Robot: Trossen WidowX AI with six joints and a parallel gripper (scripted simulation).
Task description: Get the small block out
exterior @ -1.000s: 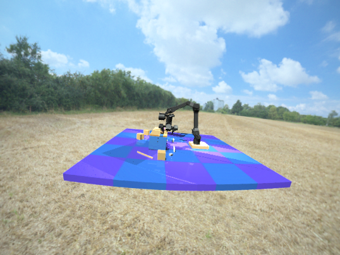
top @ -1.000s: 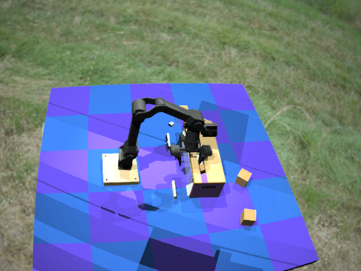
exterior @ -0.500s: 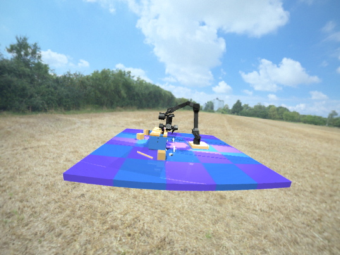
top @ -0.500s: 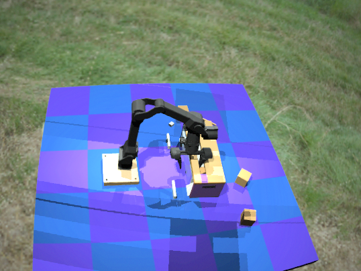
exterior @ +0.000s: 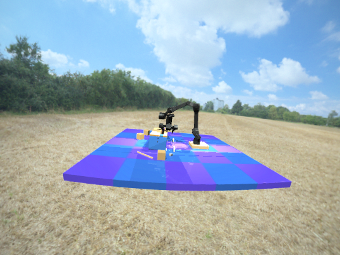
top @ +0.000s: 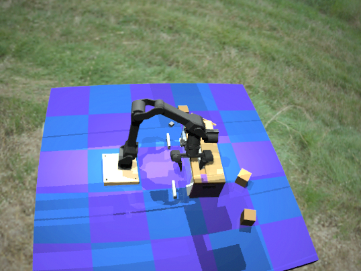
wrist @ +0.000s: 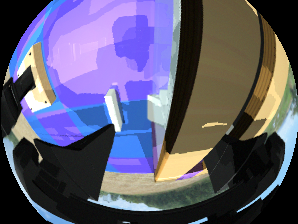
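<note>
My gripper tip is now 60 mm short of the block and 20 mm to the left of it. Also, from my gripper tip: thin stick 430 mm to the left, 140 mm ahead, 90 mm below; clear-fronted wooden box 100 mm to the left, 30 mm below, 30 mm ahead.
</note>
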